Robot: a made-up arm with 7 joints.
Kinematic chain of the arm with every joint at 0, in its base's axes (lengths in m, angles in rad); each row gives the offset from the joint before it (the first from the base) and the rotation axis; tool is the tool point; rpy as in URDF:
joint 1: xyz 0 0 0.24 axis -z
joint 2: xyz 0 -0.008 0.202 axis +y
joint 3: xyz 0 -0.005 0.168 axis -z
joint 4: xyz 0 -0.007 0.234 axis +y
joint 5: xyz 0 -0.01 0.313 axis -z
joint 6: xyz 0 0 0.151 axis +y
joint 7: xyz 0 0 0.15 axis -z
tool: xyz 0 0 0 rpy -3.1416 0 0
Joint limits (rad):
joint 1: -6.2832..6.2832
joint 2: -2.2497..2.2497
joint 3: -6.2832..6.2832
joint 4: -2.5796..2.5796
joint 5: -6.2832..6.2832
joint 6: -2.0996..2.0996
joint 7: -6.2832..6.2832
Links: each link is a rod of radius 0.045 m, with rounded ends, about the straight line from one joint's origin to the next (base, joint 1, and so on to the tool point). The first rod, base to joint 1, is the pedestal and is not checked.
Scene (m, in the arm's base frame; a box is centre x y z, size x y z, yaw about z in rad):
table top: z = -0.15
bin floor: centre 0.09 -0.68 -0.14 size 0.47 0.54 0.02 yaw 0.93
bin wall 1: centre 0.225 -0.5 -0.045 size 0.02 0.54 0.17 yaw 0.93
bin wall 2: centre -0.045 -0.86 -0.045 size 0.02 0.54 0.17 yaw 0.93
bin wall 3: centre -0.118 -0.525 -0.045 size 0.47 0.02 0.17 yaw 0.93
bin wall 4: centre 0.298 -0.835 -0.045 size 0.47 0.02 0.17 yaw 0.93
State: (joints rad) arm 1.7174 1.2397 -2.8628 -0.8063 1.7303 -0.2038 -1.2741
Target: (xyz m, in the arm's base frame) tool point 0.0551 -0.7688 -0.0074
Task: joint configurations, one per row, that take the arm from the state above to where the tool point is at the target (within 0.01 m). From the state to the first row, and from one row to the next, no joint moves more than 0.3 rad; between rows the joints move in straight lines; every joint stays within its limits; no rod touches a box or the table.
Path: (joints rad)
1: 1.5684 1.1489 -2.9692 -1.0706 1.7204 -0.1913 -1.2741
2: 1.4194 1.0582 -3.0757 -1.3350 1.7105 -0.1788 -1.2741
3: 1.4250 1.2671 -3.0742 -1.1797 1.7173 -0.1601 -1.2741
4: 1.4307 1.4760 -3.0726 -1.0245 1.7241 -0.1413 -1.2741

